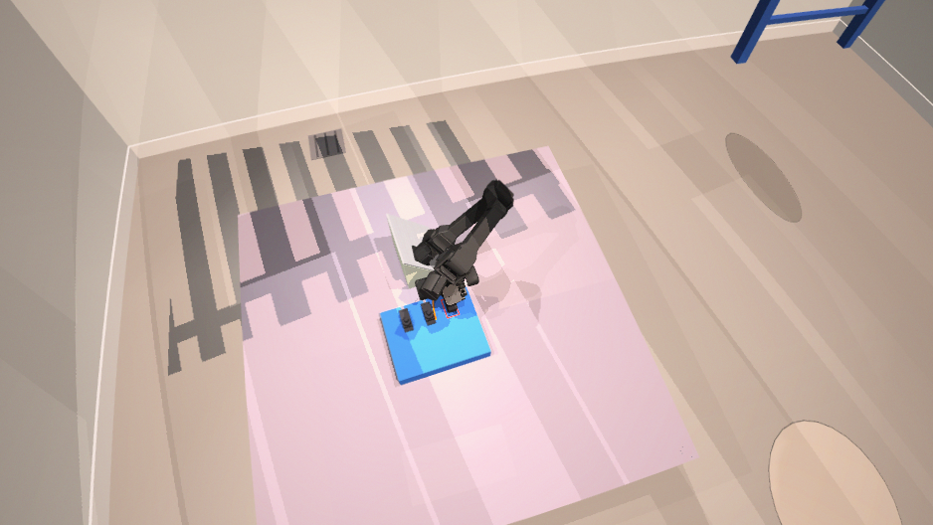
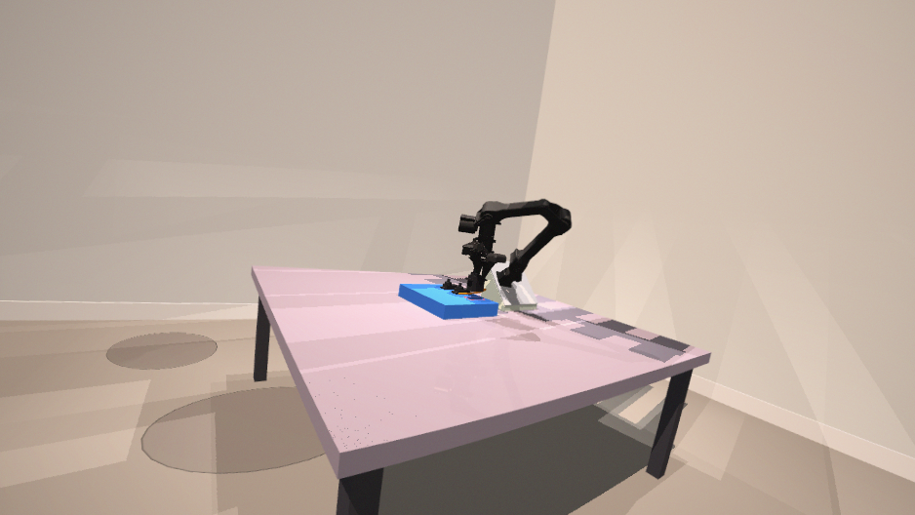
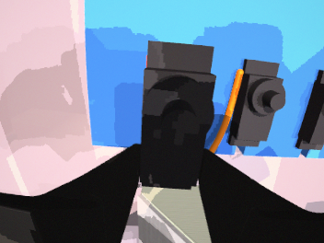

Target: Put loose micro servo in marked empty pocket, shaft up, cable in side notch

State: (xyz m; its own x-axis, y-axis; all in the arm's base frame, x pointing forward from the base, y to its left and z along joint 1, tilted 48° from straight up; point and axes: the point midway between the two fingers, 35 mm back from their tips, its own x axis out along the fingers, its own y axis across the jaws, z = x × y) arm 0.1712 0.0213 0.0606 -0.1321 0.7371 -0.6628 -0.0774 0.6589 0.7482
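Right now the blue deck is 130 mm ahead of my gripper tip, 60 mm to the right of it and 100 mm below it.
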